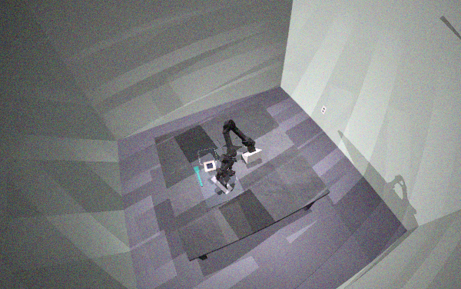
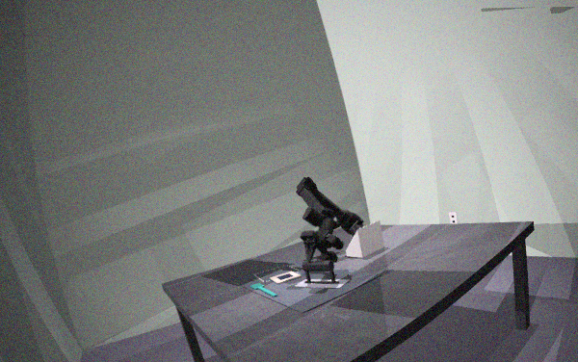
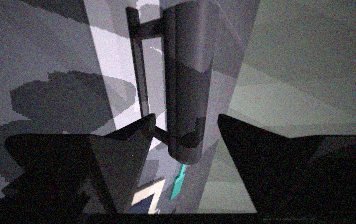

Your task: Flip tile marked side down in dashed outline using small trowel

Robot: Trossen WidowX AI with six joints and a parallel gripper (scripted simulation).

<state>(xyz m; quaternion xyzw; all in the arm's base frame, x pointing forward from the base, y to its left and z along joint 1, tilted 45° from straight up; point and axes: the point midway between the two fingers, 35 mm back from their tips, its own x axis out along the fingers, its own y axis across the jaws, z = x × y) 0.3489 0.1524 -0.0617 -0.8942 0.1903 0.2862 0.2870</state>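
Right now the dark mat is 14 cm to the right of my gripper tip, 9 cm below it and 2 cm ahead of it. From my gripper tip the other things lie so: teal trowel: 16 cm ahead, 15 cm to the right, 7 cm below; then tile: 19 cm to the right, 7 cm below, 4 cm ahead.
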